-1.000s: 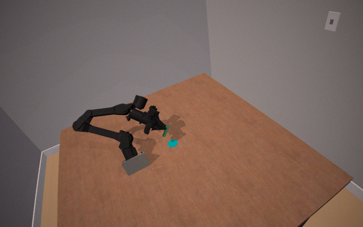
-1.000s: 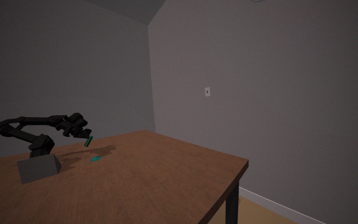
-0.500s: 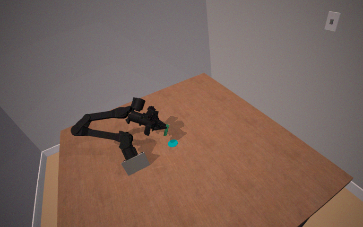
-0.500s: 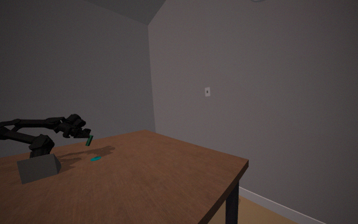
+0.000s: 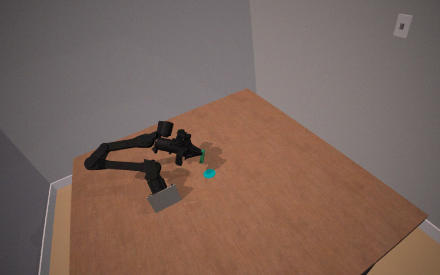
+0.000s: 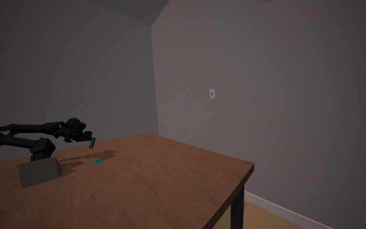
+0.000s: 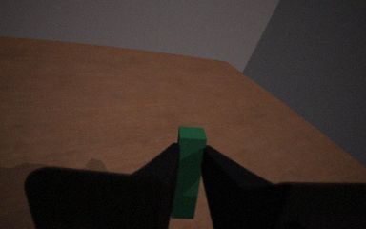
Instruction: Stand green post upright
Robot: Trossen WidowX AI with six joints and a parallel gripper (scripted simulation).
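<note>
The cyan circle lies 10 mm ahead of my gripper tip, 10 mm to the left of it and 150 mm below it. Round my gripper tip: green post: 10 mm behind, 20 mm below.
</note>
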